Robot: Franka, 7 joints.
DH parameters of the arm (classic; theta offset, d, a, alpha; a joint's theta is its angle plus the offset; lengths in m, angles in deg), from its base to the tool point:
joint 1: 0 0.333 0 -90
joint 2: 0 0 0 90
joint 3: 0 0.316 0.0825 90
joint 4: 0 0 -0.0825 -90
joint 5: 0 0.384 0 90
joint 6: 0 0 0.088 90
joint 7: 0 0.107 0 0
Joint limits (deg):
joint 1: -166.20..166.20
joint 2: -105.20..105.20
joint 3: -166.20..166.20
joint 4: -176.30..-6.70
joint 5: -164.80..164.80
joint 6: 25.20..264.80
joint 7: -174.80..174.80
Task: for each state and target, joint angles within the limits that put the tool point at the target. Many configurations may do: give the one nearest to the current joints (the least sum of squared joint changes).
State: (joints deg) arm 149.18 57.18 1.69 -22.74 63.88 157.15 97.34
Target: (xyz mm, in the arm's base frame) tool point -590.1 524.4 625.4
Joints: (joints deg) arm 142.79 61.30 0.98 -16.57 66.07 170.33 97.34
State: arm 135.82 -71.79 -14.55 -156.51 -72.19 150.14 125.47
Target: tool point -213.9 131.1 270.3
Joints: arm 159.19 -35.15 -2.85 -176.30 -51.50 119.89 125.47
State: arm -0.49 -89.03 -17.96 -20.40 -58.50 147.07 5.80
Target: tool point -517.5 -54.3 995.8
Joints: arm -2.72 -64.96 -12.96 -45.15 -59.20 144.93 5.80
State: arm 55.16 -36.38 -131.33 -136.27 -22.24 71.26 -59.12
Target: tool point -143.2 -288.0 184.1
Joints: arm 38.77 -25.40 -147.55 -135.72 -27.53 65.12 -59.12
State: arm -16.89 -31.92 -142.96 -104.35 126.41 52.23 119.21
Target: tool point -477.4 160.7 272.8
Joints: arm -44.92 -31.93 -166.20 -131.67 120.79 42.50 119.21
